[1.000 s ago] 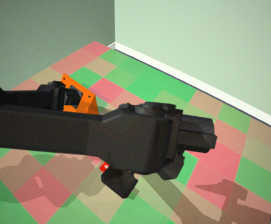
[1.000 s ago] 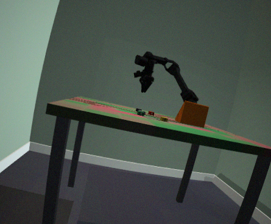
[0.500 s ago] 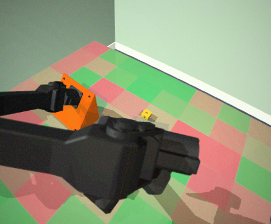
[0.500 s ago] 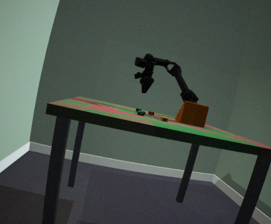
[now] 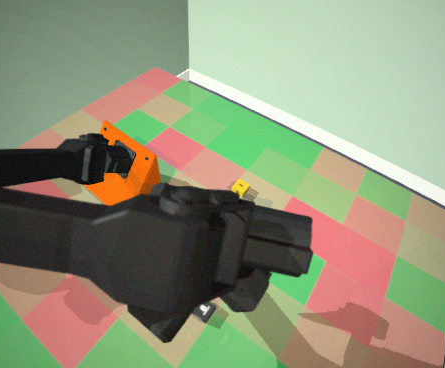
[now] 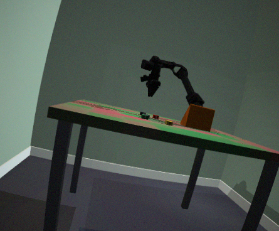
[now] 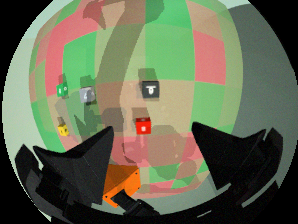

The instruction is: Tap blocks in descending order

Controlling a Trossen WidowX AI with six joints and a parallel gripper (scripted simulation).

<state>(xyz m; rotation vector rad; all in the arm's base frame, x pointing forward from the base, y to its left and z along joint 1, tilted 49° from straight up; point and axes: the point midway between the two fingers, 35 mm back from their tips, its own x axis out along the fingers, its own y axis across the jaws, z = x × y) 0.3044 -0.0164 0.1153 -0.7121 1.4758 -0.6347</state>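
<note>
My gripper tip is 60 mm past the red block, 10 mm to the right of it and 120 mm above it. Also, from my gripper tip: grey block 10 mm ahead, 140 mm to the left, 120 mm below; green block 30 mm ahead, 230 mm to the left, 120 mm below; black block 20 mm ahead, 10 mm to the right, 120 mm below.
</note>
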